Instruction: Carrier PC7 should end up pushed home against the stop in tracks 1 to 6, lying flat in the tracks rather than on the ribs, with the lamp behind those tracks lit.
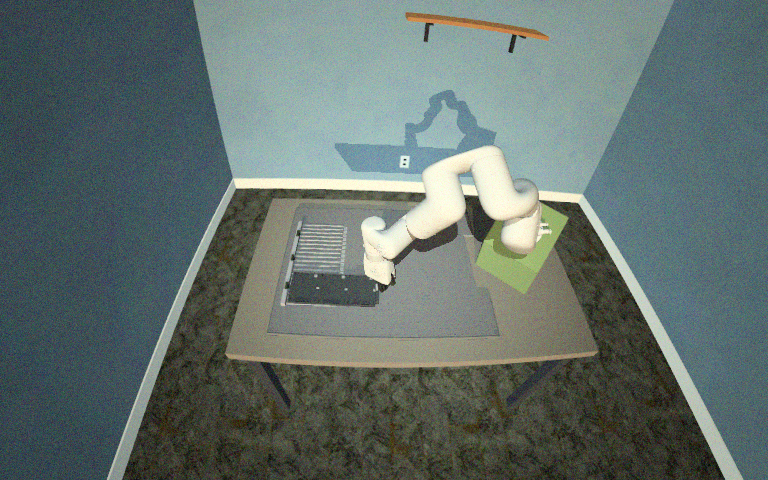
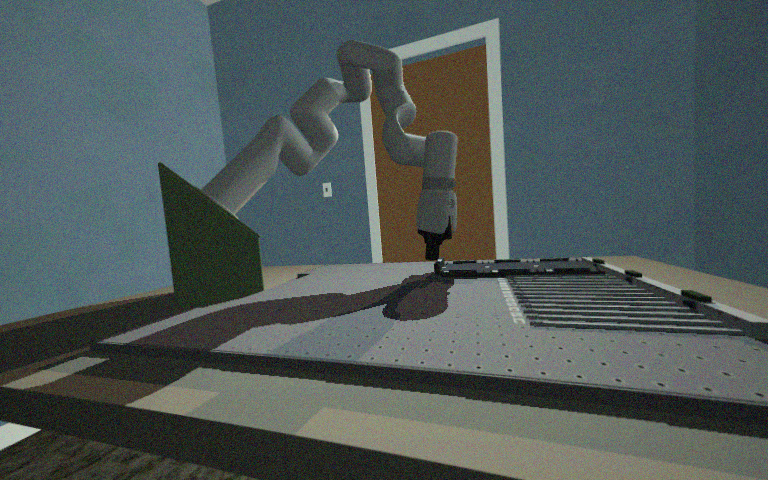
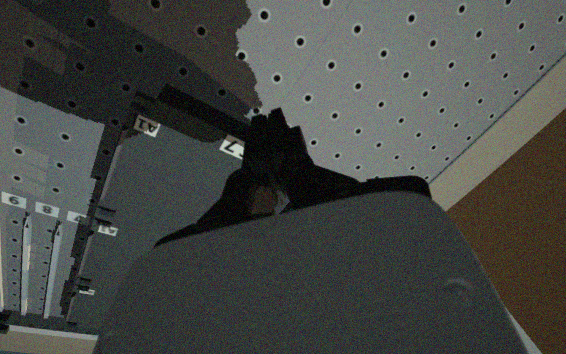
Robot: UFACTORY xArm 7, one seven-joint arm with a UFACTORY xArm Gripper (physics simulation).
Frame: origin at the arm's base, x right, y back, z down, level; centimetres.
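Seen in the pictures: gripper, fingertip midpoint: (image 1: 382, 288) (image 2: 431, 259) (image 3: 275, 133); arm's base, link origin: (image 2: 214, 206).
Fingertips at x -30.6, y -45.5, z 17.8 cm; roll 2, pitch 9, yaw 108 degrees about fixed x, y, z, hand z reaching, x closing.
Offsets run from my fingertips to a thing's top centre. "pt": to the spot under its first point. Level surfaces: height alone.
Carrier PC7, a long dark flat panel @[dx -4.8, dy -17.1, dz +0.1 cm] (image 1: 334, 290) (image 2: 509, 267) (image 3: 175, 170), lies over the low-numbered tracks and looks level; whether it sits in the tracks or on ribs is hard to tell. Its far end is at or very close to the stop rail (image 1: 295, 243) (image 2: 741, 315); any gap is too small to make out. Dark blocks sit along the rail; the block @[pt dx -10.3, dy -32.9, dz +1.0 cm] (image 1: 287, 285) behind the carrier shows no light. Pale ribs @[dx +1.2, dy -27.8, dz +2.8 cm] (image 3: 52, 270) show beside it, with labels 7, 8 and 9. My gripper (image 1: 385, 287) (image 2: 432, 258) (image 3: 275, 133) is shut and empty, at the carrier's near end; contact is unclear.
The perforated grey board @[dz +3.1 cm] (image 1: 430, 316) (image 2: 464, 353) (image 3: 400, 50) lies on the table @[dz +4.4 cm] (image 1: 419, 352). A green wedge (image 1: 512, 271) (image 2: 212, 249) stands at the arm's base. A wooden shelf (image 1: 475, 23) hangs on the back wall.
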